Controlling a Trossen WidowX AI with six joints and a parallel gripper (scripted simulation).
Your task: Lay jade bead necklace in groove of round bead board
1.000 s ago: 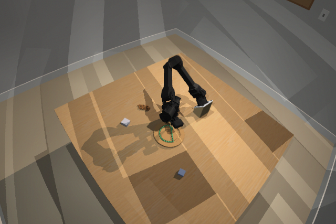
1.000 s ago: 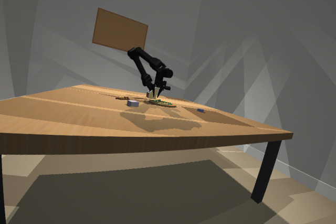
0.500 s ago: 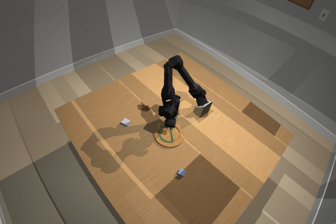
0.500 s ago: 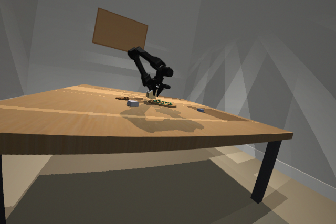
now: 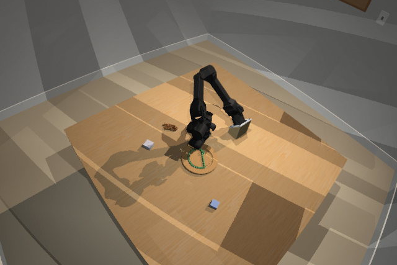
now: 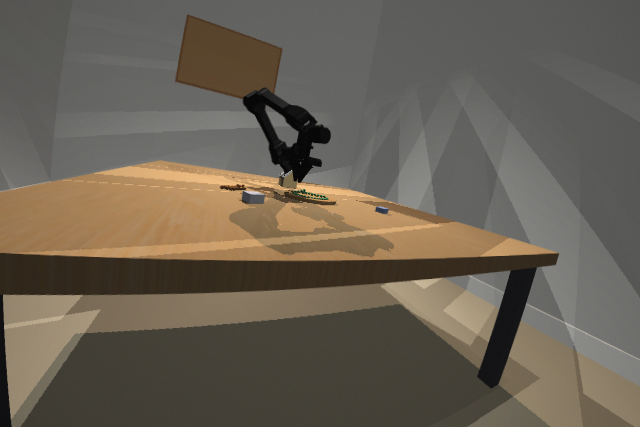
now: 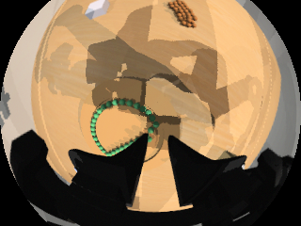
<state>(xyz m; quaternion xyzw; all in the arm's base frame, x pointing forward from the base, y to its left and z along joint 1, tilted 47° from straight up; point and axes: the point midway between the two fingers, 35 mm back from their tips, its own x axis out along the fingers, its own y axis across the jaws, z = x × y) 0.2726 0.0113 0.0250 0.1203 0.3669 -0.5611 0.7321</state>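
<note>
My gripper tip is 50 mm to the right of the round wooden bead board, 40 mm short of it and 40 mm above it. The rest, counted from my gripper tip: blue block 310 mm to the left, 130 mm ahead, 40 mm below; pale grey block 240 mm ahead, 160 mm to the right, 40 mm below.
</note>
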